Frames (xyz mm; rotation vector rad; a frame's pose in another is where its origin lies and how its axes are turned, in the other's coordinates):
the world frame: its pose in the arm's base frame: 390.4 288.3 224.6 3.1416 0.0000 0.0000
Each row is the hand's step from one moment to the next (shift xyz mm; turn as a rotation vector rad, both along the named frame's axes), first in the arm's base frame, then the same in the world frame.
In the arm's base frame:
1: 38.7 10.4 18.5 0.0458 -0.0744 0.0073
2: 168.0 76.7 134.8 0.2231 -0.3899 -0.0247
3: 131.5 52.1 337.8 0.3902 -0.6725 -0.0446
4: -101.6 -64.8 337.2 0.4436 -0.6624 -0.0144
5: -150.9 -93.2 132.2 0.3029 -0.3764 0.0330
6: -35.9 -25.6 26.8 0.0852 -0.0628 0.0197
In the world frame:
1: 38.7 -10.4 -18.5 0.0458 0.0744 -0.0073
2: 168.0 -76.7 -134.8 0.2231 0.3899 0.0247
3: 131.5 -52.1 -337.8 0.3902 0.6725 0.0446
4: -101.6 64.8 -337.2 0.4436 0.6624 0.0144
5: -150.9 93.2 -132.2 0.3029 0.3764 -0.0330
6: -35.9 25.6 -26.8 0.0852 0.0628 -0.0197

